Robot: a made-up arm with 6 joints.
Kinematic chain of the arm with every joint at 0, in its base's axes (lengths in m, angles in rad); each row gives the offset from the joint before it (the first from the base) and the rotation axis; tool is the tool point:
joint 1: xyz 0 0 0.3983 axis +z
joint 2: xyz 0 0 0 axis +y
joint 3: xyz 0 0 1.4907 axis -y
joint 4: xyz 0 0 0 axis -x
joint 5: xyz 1.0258 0 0 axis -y
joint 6: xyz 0 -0.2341 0 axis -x
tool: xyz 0 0 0
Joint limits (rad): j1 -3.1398..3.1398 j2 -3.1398..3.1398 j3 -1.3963..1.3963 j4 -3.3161..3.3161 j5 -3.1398..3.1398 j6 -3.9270..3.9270
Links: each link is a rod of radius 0.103 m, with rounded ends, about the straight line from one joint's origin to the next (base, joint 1, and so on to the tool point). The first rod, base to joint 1, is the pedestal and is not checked.
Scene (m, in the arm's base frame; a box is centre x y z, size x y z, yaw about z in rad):
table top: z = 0
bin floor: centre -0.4 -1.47 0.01 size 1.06 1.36 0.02 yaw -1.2
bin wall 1: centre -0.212 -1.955 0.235 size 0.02 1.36 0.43 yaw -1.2
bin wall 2: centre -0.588 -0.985 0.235 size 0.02 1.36 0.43 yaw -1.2
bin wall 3: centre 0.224 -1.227 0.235 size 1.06 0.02 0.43 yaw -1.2
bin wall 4: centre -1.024 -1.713 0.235 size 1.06 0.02 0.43 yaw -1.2
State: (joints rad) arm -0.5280 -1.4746 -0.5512 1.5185 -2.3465 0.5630
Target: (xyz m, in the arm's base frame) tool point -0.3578 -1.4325 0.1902
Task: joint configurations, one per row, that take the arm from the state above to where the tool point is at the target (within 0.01 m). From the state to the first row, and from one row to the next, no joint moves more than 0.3 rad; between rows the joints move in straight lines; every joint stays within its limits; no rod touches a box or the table.
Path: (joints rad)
1: -0.6671 -1.2007 -0.5543 1.4988 -2.3465 0.5630
2: -0.8061 -0.9268 -0.5575 1.4791 -2.3465 0.5630
3: -0.9452 -0.6529 -0.5606 1.4594 -2.3465 0.5630
4: -1.0842 -0.3791 -0.5637 1.4397 -2.3465 0.5630
5: -1.2233 -0.1052 -0.5669 1.4200 -2.3465 0.5630
6: -1.3623 0.1687 -0.5700 1.4003 -2.3465 0.5630
7: -1.5014 0.4426 -0.5732 1.3806 -2.3465 0.5630
8: -1.6404 0.7165 -0.5763 1.3609 -2.3465 0.5630
9: -1.7795 0.9904 -0.5794 1.3411 -2.3465 0.5630

